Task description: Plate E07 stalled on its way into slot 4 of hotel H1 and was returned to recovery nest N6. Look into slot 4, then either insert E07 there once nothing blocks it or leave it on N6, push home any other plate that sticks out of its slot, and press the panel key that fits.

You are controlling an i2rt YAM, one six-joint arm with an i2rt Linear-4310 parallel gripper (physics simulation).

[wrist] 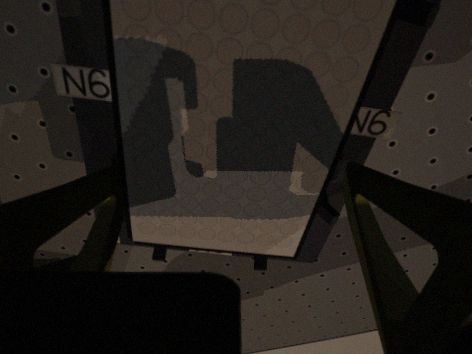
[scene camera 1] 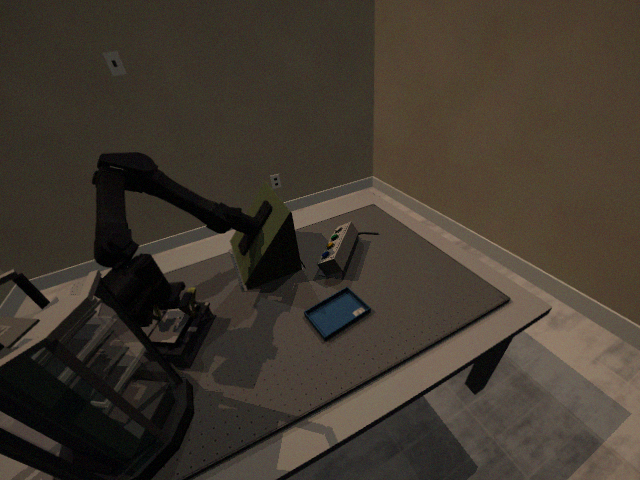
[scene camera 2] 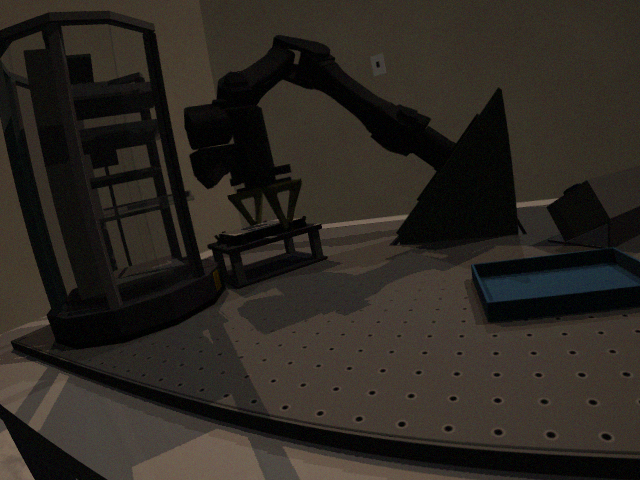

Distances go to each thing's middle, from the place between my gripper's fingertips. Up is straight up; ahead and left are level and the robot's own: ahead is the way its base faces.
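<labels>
The slotted rack (scene camera 2: 97, 175) is 12 cm to the right of my hand, 20 cm ahead of it and 13 cm above it. Then there's the blue tray (scene camera 2: 594, 280), which is 16 cm ahead of my hand, 40 cm to the left of it and 6 cm below it.
</labels>
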